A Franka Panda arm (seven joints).
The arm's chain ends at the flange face. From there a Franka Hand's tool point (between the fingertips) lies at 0.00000 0.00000 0.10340 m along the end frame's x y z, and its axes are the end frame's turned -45 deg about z.
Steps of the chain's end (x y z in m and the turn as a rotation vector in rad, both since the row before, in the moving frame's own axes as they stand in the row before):
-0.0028 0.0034 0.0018 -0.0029 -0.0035 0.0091
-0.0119 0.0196 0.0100 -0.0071 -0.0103 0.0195
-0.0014 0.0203 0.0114 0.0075 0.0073 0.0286
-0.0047 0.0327 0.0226 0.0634 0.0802 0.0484
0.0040 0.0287 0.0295 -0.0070 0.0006 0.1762
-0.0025 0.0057 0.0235 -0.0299 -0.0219 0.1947
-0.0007 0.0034 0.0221 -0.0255 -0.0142 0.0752
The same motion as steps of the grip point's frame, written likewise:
-0.0049 0.0004 0.0018 0.0004 -0.0045 0.0091
-0.0235 0.0052 0.0100 0.0023 -0.0123 0.0195
-0.0143 0.0134 0.0114 0.0001 0.0105 0.0286
-0.0160 0.0213 0.0221 -0.0119 0.1015 0.0484
-0.0180 0.0236 0.0295 -0.0054 -0.0045 0.1762
-0.0096 0.0025 0.0234 -0.0057 -0.0366 0.1947
-0.0058 0.0026 0.0221 -0.0080 -0.0281 0.0752

